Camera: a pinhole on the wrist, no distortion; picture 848 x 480 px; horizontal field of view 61.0 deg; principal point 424.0 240.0 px. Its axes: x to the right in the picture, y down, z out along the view. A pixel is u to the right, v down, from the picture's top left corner.
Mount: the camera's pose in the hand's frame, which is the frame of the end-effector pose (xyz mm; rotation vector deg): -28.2 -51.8 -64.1 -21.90 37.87 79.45
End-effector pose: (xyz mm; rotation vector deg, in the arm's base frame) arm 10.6 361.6 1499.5 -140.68 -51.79 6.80
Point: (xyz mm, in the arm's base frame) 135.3 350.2 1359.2
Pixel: 610.1 100.7
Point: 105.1 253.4 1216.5
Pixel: 607.5 384.4
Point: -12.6 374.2 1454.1
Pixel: 242.7 297.6
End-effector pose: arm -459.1 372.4 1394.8 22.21 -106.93 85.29
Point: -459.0 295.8 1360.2
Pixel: 182.8 432.4
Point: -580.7 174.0 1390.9
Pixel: 106.2 183.1
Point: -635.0 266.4 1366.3
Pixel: 373.8 99.5
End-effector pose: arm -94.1 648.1 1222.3 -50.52 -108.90 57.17
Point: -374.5 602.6 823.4
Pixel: 357.9 408.4
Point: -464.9 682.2 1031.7
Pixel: 186.0 131.4
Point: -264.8 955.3 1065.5
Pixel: outside the picture
